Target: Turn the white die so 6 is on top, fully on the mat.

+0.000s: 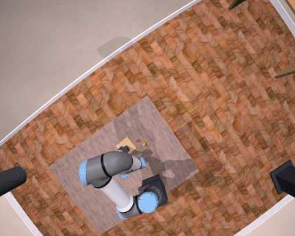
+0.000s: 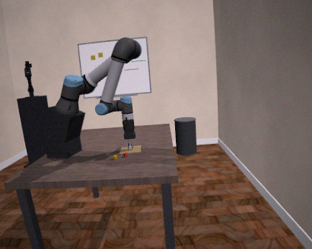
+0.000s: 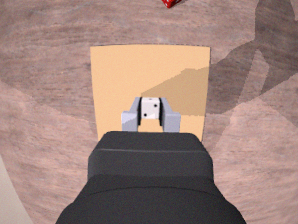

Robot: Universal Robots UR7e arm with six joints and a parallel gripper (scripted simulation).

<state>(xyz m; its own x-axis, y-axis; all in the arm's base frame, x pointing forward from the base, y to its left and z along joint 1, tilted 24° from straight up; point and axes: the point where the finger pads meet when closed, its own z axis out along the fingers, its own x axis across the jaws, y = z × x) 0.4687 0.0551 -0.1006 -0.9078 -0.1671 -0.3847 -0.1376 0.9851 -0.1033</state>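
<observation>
My gripper is now 10 mm above the white die. The rest, counted from my hand: yellow die 60 mm behind, 170 mm to the right, 20 mm below; red die 130 mm to the right, 20 mm below; tan mat 30 mm below.
</observation>
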